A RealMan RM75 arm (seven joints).
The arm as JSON. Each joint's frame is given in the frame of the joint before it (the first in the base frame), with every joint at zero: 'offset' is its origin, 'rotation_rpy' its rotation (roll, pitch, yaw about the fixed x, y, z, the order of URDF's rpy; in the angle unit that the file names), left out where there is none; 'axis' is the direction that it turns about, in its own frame. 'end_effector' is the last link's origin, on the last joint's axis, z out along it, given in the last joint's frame.
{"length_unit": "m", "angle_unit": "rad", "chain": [
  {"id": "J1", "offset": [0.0, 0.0, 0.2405], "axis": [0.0, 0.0, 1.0]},
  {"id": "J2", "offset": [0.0, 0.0, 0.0], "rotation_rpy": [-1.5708, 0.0, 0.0], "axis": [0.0, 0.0, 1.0]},
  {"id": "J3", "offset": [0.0, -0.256, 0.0], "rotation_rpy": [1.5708, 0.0, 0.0], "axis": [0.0, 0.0, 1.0]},
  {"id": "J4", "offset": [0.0, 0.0, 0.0], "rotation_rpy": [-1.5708, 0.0, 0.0], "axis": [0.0, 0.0, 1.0]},
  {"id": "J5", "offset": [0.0, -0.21, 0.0], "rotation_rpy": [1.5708, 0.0, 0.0], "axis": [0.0, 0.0, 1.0]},
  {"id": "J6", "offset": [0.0, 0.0, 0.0], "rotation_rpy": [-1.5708, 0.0, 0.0], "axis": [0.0, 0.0, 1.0]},
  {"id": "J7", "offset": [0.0, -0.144, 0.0], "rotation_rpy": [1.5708, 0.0, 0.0], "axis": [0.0, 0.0, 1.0]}
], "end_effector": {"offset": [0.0, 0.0, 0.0]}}
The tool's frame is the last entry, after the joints.
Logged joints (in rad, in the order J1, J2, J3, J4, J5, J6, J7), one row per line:
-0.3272 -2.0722 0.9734 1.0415 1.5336 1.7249 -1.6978
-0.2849 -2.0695 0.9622 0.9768 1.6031 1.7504 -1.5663
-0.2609 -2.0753 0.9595 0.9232 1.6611 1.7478 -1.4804
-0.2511 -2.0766 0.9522 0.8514 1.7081 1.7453 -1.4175
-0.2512 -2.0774 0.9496 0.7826 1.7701 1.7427 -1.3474
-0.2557 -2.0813 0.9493 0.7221 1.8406 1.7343 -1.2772
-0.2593 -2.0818 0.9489 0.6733 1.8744 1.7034 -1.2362
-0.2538 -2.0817 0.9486 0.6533 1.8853 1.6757 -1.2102
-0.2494 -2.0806 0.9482 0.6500 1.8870 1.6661 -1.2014
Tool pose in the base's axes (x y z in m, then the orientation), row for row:
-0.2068 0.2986 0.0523 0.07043 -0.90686 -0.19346 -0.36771
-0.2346 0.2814 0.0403 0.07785 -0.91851 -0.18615 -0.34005
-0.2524 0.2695 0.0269 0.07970 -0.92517 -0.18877 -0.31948
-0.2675 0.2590 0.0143 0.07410 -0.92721 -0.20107 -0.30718
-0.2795 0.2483 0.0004 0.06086 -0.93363 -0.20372 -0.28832
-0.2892 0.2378 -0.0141 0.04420 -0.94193 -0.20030 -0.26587
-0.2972 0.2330 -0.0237 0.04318 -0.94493 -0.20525 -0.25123
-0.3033 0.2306 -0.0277 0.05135 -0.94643 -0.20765 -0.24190
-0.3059 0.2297 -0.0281 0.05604 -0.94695 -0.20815 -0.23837
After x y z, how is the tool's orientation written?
As a quaternion, w x y z.
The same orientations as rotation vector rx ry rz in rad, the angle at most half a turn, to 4 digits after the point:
-2.7279 -0.5819 -1.1061
-2.7508 -0.5575 -1.0184
-2.7677 -0.5647 -0.9557
-2.7830 -0.6035 -0.9220
-2.8246 -0.6163 -0.8723
-2.8787 -0.6121 -0.8125
-2.8896 -0.6277 -0.7683
-2.8799 -0.6319 -0.7361
-2.8733 -0.6316 -0.7233

